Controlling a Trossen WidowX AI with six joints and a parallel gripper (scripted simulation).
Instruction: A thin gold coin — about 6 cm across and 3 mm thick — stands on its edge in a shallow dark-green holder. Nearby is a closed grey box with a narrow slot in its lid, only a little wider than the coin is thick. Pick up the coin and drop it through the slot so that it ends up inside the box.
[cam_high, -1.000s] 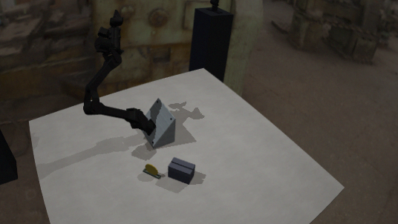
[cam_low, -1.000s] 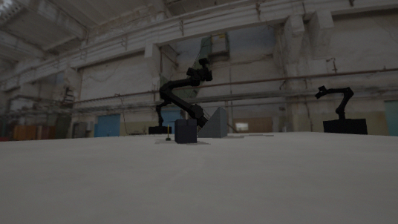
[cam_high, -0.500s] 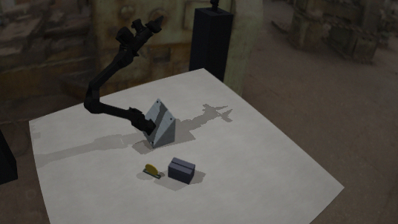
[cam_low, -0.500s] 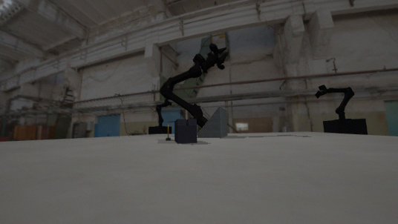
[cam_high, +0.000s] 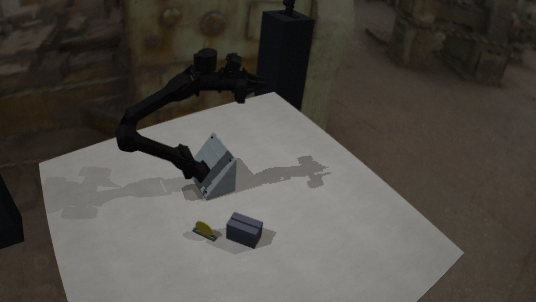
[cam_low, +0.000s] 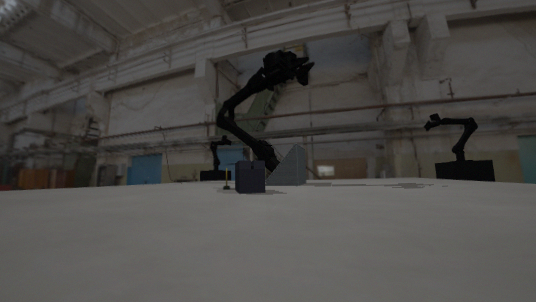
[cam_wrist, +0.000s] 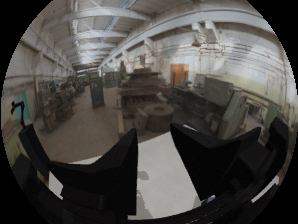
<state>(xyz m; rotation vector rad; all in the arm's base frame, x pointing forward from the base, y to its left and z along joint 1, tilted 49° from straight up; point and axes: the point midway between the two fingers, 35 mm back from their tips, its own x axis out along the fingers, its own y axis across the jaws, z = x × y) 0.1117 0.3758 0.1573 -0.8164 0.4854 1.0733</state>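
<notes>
Now: the gold coin 41 cm below my gripper tip, 27 cm to the right of it and 11 cm ahead of it.
</notes>
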